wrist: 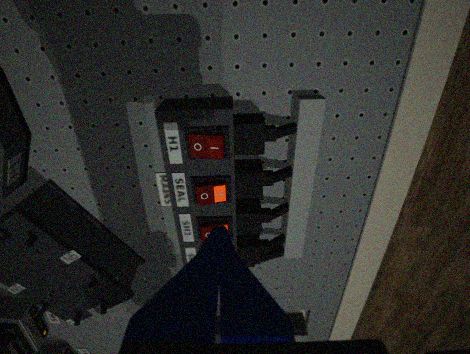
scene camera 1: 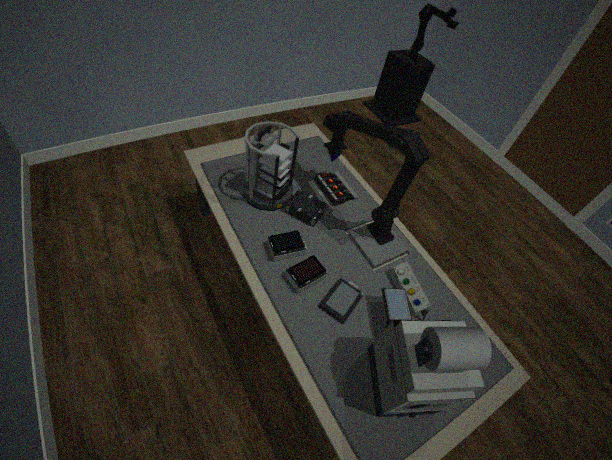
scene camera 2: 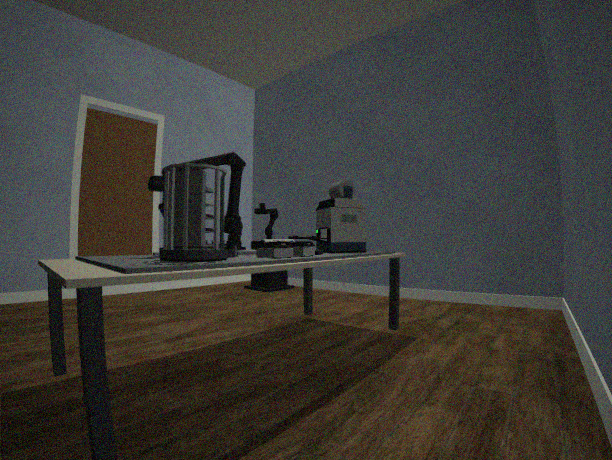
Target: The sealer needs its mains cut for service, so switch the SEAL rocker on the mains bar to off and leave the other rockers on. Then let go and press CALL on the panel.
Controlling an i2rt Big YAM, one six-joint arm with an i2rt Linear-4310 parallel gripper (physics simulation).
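Note:
The black mains bar (scene camera 1: 343, 198) (wrist: 197, 116) lies near the table's long edge. In the wrist view, the SEAL rocker (wrist: 212, 194) shows its "I" half lit orange. The H1 rocker (wrist: 206, 146) is dark red and unlit. The SH1 rocker (wrist: 206, 232) is partly behind the fingertips, with some orange showing; the SH2 rocker is hidden. My gripper (scene camera 1: 334, 157) (wrist: 220, 234) is shut and empty, its blue tips above the bar and over SH1 in the wrist view. A pale panel (scene camera 1: 420, 295) with coloured buttons lies beyond the arm's base; its labels are unreadable.
Black plugs (wrist: 249, 176) and a pale rail (wrist: 305, 175) flank the rockers. A dark box (scene camera 1: 306, 206) (wrist: 70, 255) lies beside the bar. A round caged tower (scene camera 1: 267, 203) (scene camera 2: 192, 255) stands near it. A large machine (scene camera 1: 392, 375) (scene camera 2: 341, 227) stands at the table's other end.

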